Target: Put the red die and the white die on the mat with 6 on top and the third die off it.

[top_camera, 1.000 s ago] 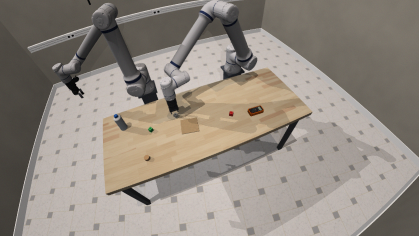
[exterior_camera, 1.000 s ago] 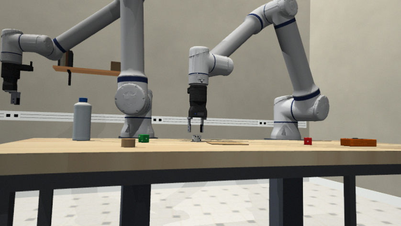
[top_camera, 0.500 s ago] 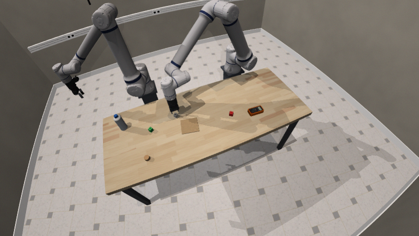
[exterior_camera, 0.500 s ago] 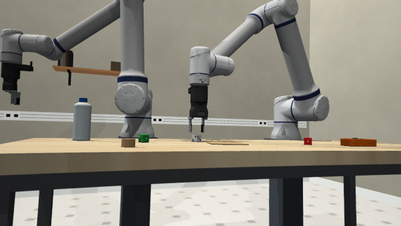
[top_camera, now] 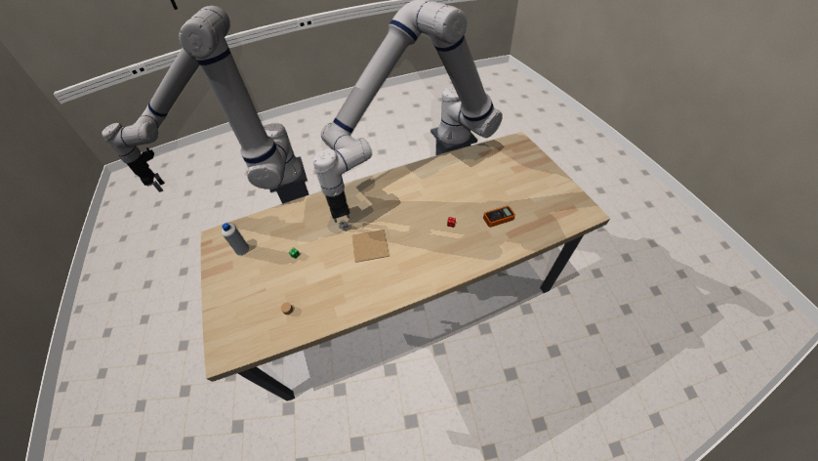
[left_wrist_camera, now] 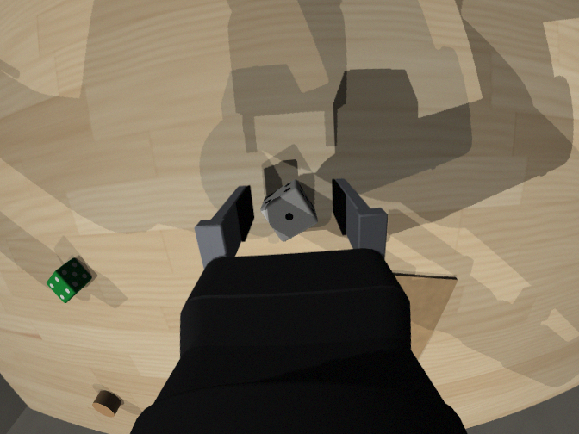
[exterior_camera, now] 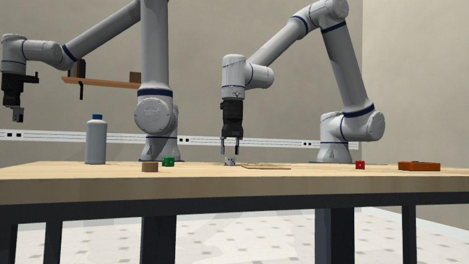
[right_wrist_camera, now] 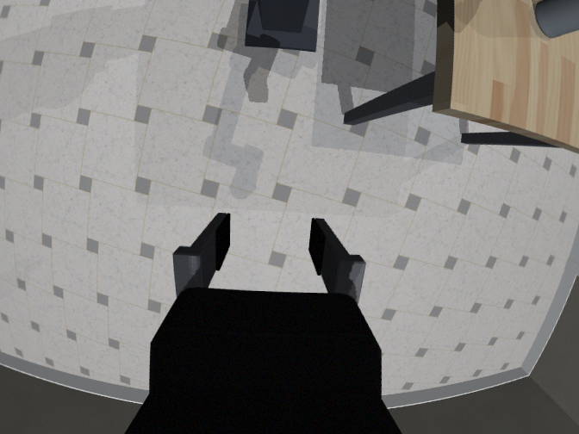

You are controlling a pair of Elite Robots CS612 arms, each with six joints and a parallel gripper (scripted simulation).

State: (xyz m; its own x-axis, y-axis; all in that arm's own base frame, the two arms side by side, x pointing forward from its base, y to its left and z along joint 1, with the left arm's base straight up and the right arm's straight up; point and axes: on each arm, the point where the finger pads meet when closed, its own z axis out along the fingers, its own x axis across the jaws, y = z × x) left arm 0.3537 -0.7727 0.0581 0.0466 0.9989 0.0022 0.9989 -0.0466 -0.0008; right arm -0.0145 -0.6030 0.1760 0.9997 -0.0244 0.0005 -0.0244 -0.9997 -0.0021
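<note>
Now: left hand 4 cm above the white die and 2 cm short of it. Round my left hand: brown cylinder: 35 cm ahead, 28 cm to the right, 5 cm below; then brown mat: 15 cm ahead, 9 cm to the left, 6 cm below; then green die: 23 cm to the right, 10 cm ahead, 4 cm below.
</note>
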